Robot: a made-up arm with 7 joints. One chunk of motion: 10 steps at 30 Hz.
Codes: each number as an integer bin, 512 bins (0 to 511) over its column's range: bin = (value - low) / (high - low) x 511, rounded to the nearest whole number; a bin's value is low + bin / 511 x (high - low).
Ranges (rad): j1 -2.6..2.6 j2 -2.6..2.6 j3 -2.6..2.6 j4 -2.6..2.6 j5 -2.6..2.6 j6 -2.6..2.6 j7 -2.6..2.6
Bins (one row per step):
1: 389 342 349 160 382 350 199
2: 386 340 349 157 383 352 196
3: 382 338 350 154 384 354 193
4: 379 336 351 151 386 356 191
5: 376 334 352 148 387 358 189
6: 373 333 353 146 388 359 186
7: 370 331 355 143 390 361 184
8: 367 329 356 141 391 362 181
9: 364 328 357 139 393 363 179
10: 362 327 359 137 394 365 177
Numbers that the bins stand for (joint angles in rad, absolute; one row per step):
1: 1.3585 0.8802 0.9515 -0.9718 1.2873 0.9616 -0.5750
2: 1.3280 0.8599 0.9515 -1.0023 1.2975 0.9820 -0.6055
3: 1.2873 0.8395 0.9616 -1.0329 1.3076 1.0023 -0.6360
4: 1.2568 0.8192 0.9718 -1.0634 1.3280 1.0227 -0.6564
5: 1.2262 0.7988 0.9820 -1.0939 1.3382 1.0431 -0.6767
6: 1.1957 0.7886 0.9922 -1.1143 1.3483 1.0532 -0.7072
7: 1.1652 0.7683 1.0125 -1.1448 1.3687 1.0736 -0.7276
8: 1.1346 0.7479 1.0227 -1.1652 1.3789 1.0838 -0.7581
9: 1.1041 0.7378 1.0329 -1.1855 1.3992 1.0939 -0.7785
10: 1.0838 0.7276 1.0532 -1.2059 1.4094 1.1143 -0.7988

